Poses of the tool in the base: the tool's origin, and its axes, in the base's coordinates. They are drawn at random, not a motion.
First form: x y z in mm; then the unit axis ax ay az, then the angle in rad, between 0 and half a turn.
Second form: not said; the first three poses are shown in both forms.
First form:
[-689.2 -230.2 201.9 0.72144 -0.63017 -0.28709 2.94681]
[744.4 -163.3 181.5 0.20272 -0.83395 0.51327 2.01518]
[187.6 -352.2 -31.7 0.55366 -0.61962 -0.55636 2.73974]
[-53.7 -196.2 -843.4 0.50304 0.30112 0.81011 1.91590]
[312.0 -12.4 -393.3 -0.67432 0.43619 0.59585 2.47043]
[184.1 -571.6 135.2 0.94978 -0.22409 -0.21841 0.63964]
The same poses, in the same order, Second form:
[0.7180 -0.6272 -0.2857 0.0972 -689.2 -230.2 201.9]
[0.1714 -0.7051 0.4340 0.5339 744.4 -163.3 181.5]
[0.5425 -0.6072 -0.5452 0.1996 187.6 -352.2 -31.7]
[0.4115 0.2463 0.6627 0.5752 -53.7 -196.2 -843.4]
[-0.6367 0.4119 0.5626 0.3293 312.0 -12.4 -393.3]
[0.2986 -0.0705 -0.0687 0.9493 184.1 -571.6 135.2]

